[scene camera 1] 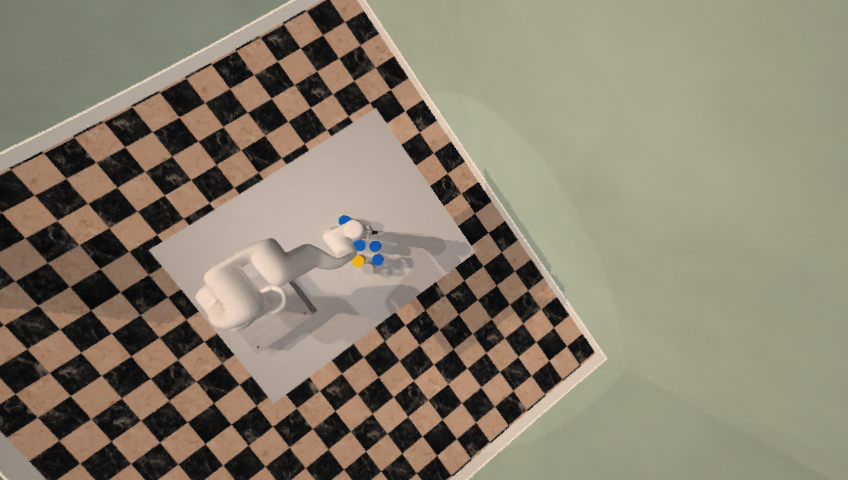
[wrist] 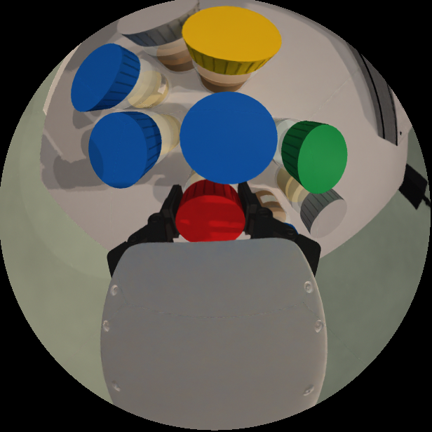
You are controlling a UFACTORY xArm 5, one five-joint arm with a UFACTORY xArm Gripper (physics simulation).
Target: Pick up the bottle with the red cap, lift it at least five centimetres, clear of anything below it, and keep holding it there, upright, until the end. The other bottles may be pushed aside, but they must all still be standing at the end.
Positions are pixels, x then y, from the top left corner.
Labels:
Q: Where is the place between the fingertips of my gripper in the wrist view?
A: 210, 194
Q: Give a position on a red-capped bottle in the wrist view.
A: At 208, 211

